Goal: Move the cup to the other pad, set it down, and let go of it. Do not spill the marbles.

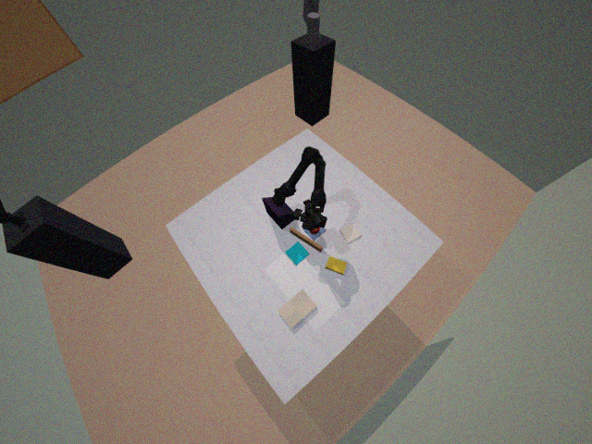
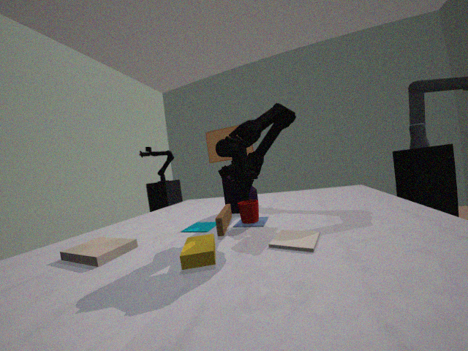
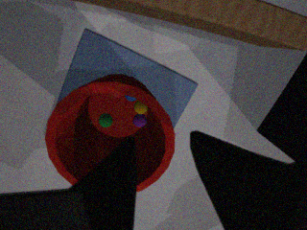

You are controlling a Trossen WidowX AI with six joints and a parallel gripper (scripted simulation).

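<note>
My gripper tip is 40 mm above the red cup, 20 mm short of it and 10 mm to the right of it. Also, from my gripper tip: brown block: 70 mm to the right, 60 mm below, 40 mm ahead; then teal pad: 160 mm to the right, 90 mm below, 60 mm ahead; then blue pad: 90 mm below, 20 mm to the left, 20 mm ahead.
</note>
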